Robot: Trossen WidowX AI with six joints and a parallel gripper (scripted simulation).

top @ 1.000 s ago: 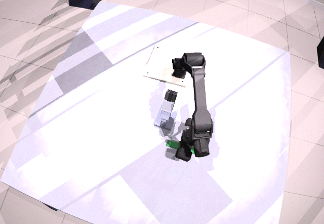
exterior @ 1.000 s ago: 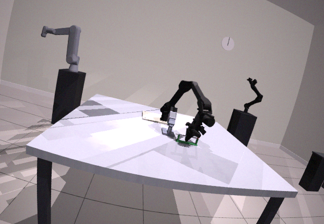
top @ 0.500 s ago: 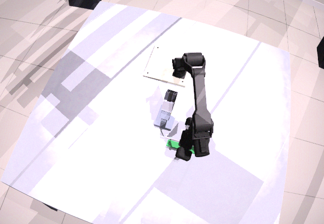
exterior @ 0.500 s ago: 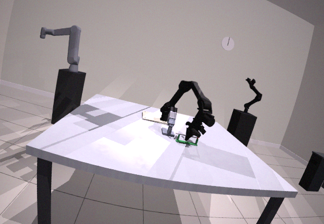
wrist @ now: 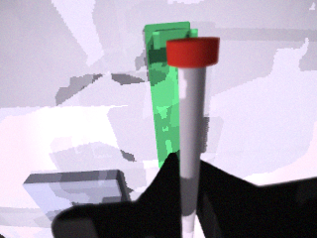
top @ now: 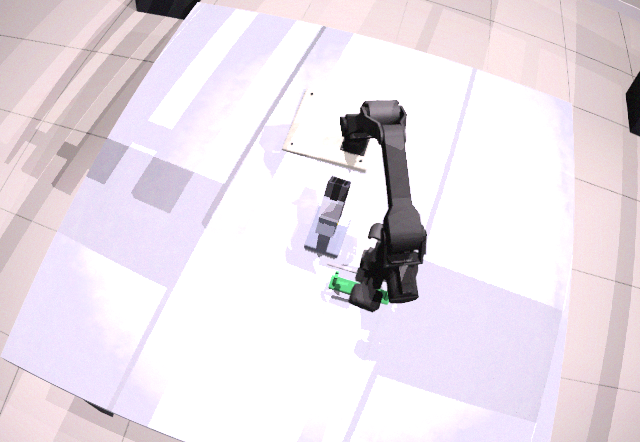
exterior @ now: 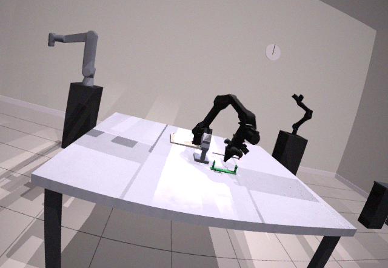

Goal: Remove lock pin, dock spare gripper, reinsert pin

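The green cradle is 3 cm below my gripper tip and 1 cm to the left of it. Round my gripper tip: grey mount: 10 cm to the right, 10 cm behind; spare gripper: 12 cm behind, 10 cm to the right, 7 cm above.
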